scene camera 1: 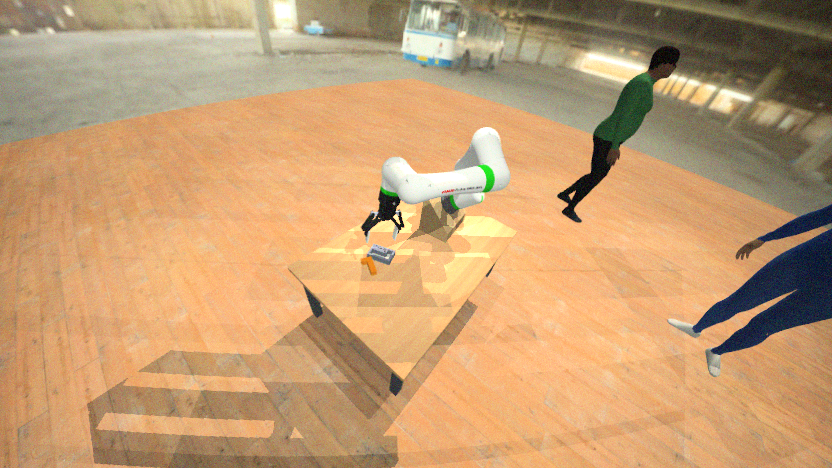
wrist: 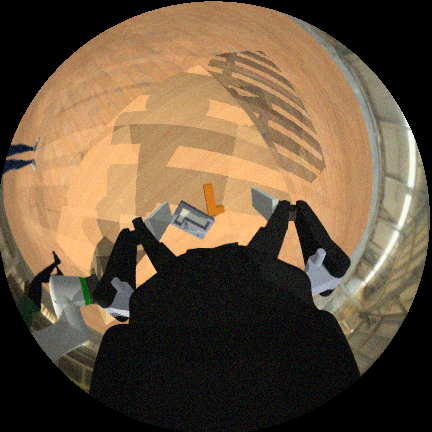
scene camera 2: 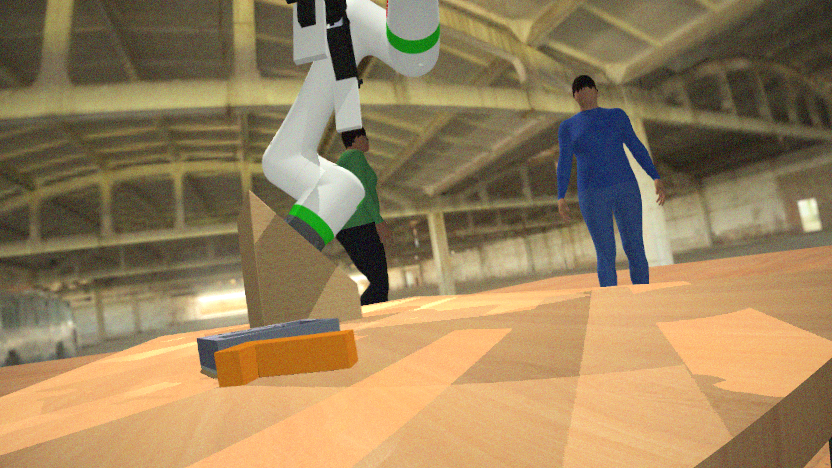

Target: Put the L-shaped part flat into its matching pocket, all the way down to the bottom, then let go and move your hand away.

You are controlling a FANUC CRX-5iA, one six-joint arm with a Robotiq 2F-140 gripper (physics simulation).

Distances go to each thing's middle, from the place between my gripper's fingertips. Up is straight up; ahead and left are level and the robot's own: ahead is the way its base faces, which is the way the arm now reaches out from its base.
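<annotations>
My hand is 250 mm above the orange L-shaped part (scene camera 2: pixel 239 365) and 70 mm to the left of it. There is also the grey pocket block (wrist: pixel 186 217), and that one I find 240 mm below my hand, 90 mm behind it and 100 mm to the right of it.
</annotations>
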